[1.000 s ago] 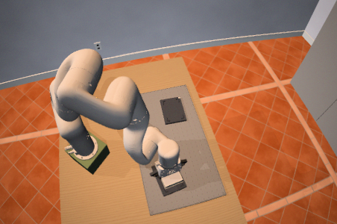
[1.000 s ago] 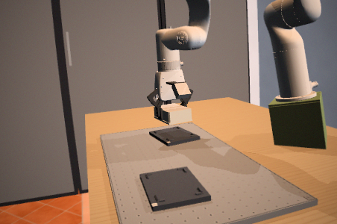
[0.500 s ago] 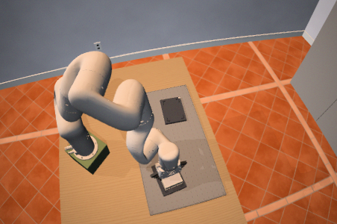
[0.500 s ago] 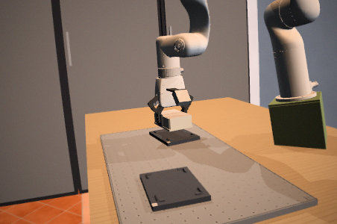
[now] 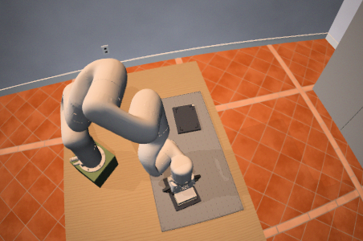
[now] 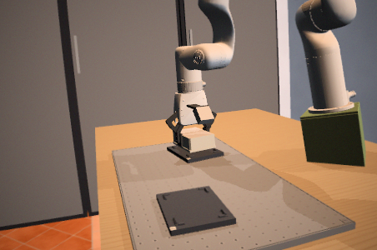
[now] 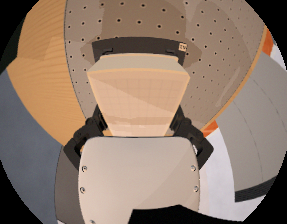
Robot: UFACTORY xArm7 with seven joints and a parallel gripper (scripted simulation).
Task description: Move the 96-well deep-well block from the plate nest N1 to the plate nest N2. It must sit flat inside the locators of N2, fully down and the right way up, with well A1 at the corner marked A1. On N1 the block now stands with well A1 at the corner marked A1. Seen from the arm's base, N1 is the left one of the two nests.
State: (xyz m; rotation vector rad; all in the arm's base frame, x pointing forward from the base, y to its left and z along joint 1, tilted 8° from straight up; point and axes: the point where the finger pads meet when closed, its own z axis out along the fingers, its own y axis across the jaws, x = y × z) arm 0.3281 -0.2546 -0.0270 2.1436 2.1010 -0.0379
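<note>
Now: the cream deep-well block right at my hand. Also, from my hand: white A1 mark: 70 mm to the left, 60 mm ahead, 30 mm below; dark plate nest N1: 340 mm to the left, 180 mm ahead, 40 mm below; dark plate nest N2: 40 mm below.
</note>
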